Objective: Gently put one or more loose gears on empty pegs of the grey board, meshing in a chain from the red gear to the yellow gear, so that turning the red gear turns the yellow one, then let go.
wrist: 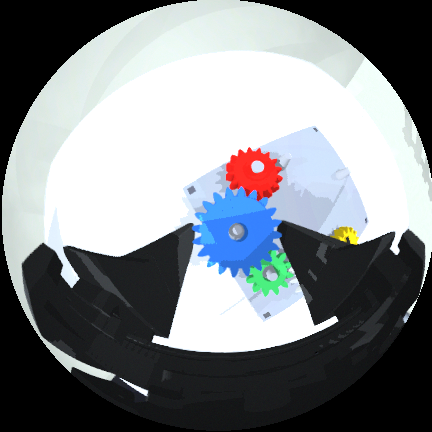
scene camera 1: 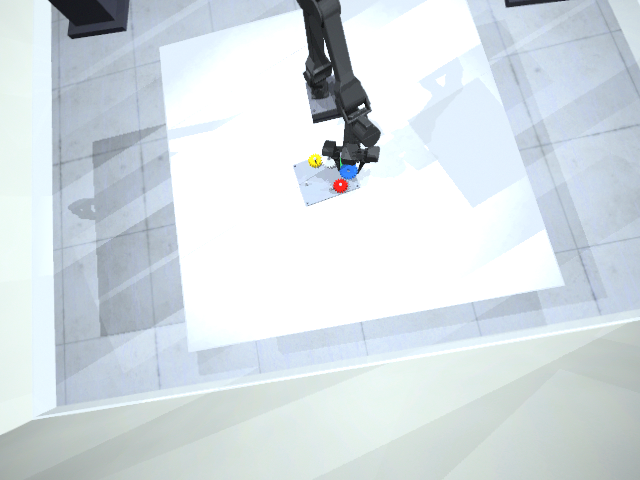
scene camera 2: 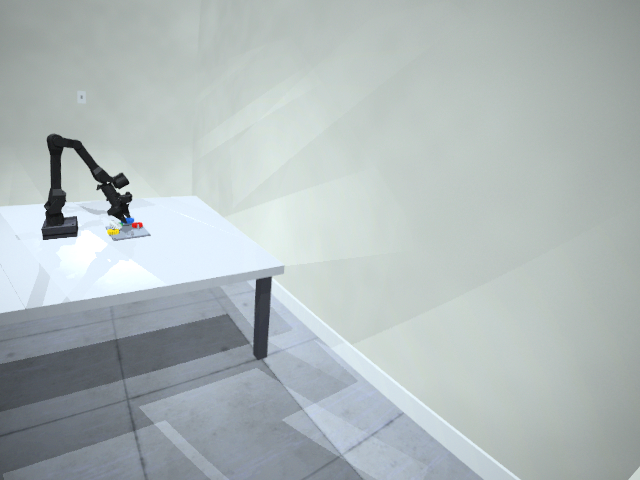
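Pixels of known places: gripper, fingertip midpoint: (wrist: 236,227) (scene camera 1: 348,172) (scene camera 2: 128,220); arm's base at its link origin: (scene camera 1: 319,90) (scene camera 2: 55,223).
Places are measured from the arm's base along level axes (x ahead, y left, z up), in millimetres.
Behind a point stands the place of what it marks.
Note:
My gripper (scene camera 1: 351,168) {x 316, y 88, z -27 mm} (wrist: 236,227) {x 316, y 88, z -27 mm} is shut on the blue gear (scene camera 1: 348,174) {x 329, y 88, z -18 mm} (scene camera 2: 129,220) {x 323, y 66, z -18 mm} (wrist: 225,250) {x 302, y 101, z -18 mm}, one finger at each side. In the wrist view a peg end shows in the blue gear's hole; its height above the grey board (scene camera 1: 317,193) {x 381, y -29, z -48 mm} (wrist: 320,155) {x 371, y -47, z -48 mm} is unclear. The blue gear overlaps the edges of the red gear (scene camera 1: 337,188) {x 372, y 46, z -34 mm} (scene camera 2: 136,225) {x 357, y 32, z -35 mm} (wrist: 242,175) {x 357, y 71, z -33 mm} and green gear (scene camera 1: 341,161) (wrist: 259,281) {x 267, y 81, z -30 mm}. The white gear (scene camera 1: 329,163) {x 277, y 22, z -27 mm} (scene camera 2: 114,225) {x 258, y -2, z -20 mm} stands between green and yellow, largely hidden by a finger in the wrist view. The yellow gear (scene camera 1: 311,161) {x 261, y -45, z -32 mm} (scene camera 2: 113,231) {x 257, y -53, z -32 mm} (wrist: 344,233) {x 274, y -27, z -33 mm} is at the board's far end.
A bare peg (scene camera 1: 306,184) {x 347, y -68, z -37 mm} (wrist: 341,173) {x 340, y -61, z -38 mm} stands on the board away from the gears, and another short peg (wrist: 285,159) {x 363, y 26, z -30 mm} stands close beside the red gear. The arm's base (scene camera 2: 59,228) {x 27, y -45, z -9 mm} stands on the white table (scene camera 1: 258,258) {x 610, y -259, z -56 mm} (scene camera 2: 206,248) {x 658, y -280, z -56 mm} behind the board.

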